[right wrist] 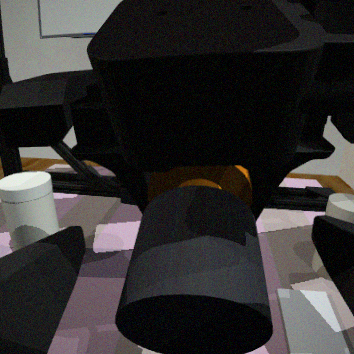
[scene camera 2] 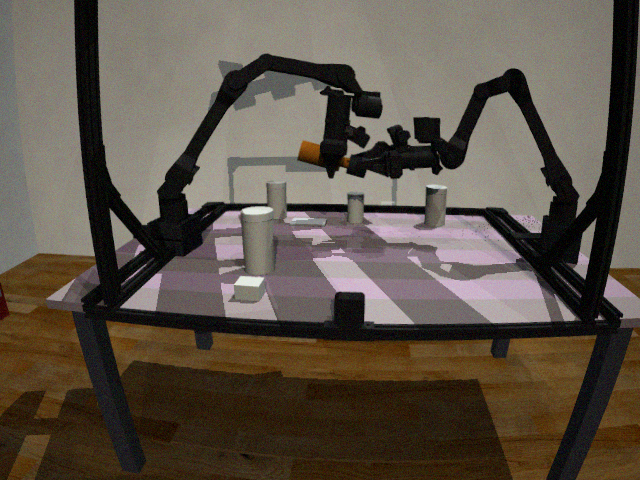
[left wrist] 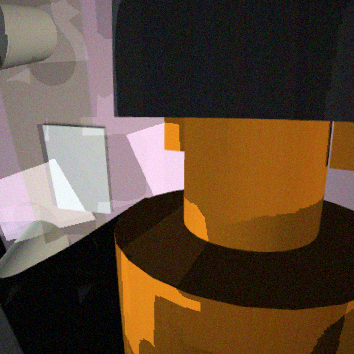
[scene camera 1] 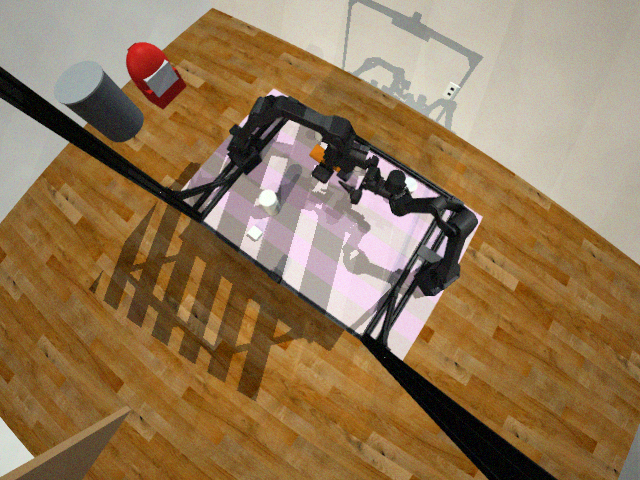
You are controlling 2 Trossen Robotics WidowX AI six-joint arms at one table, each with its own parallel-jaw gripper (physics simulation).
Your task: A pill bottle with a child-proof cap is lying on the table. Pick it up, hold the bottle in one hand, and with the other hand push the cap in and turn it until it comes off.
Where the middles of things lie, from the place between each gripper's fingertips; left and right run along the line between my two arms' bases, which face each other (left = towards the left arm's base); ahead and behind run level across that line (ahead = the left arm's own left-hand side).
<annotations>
The orange pill bottle (left wrist: 248, 249) is 6 cm to the left of my right hand and 1 cm above it. Also, from my right hand: flat white tile (left wrist: 77, 154) 20 cm below, 13 cm to the left, 13 cm ahead; then dark cap (left wrist: 223, 66) 1 cm to the right, 1 cm below.
Right now the orange pill bottle is 50 mm above my left hand. From my left hand the other things lie so: flat white tile: 160 mm below, 130 mm ahead, 70 mm to the left; then dark cap: 70 mm to the right, 30 mm above.
</annotations>
